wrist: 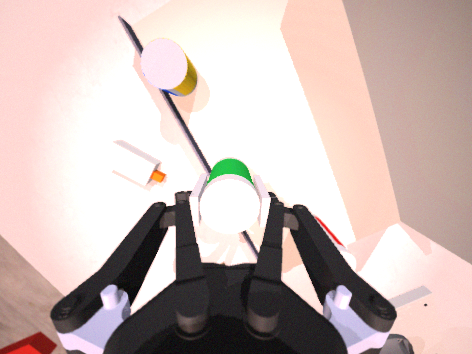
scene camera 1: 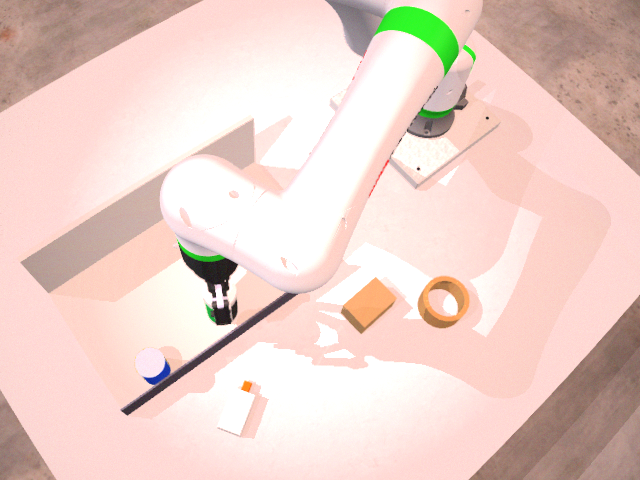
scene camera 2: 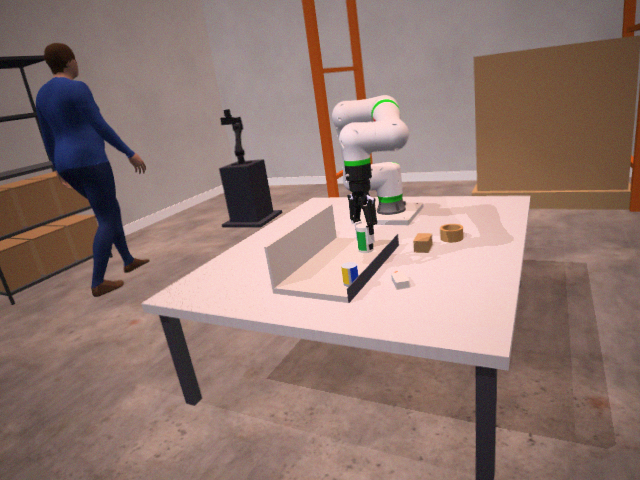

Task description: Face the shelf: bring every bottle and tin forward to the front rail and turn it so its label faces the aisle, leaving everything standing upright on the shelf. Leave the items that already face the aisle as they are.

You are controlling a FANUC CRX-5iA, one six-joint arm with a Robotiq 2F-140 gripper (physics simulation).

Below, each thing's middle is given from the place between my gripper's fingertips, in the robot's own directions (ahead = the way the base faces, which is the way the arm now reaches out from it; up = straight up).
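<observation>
Green bottle with white cap point(wrist: 229, 204) in sight; my gripper is 1 cm below it. Offsets counted from my hand: dark front rail point(scene camera 1: 284, 298), 3 cm to the left, 10 cm below; blue and yellow tin point(scene camera 1: 150, 363), 1 cm to the right, 16 cm ahead, 6 cm below; shelf point(scene camera 1: 142, 295), 1 cm behind, 12 cm to the right, 3 cm below.
</observation>
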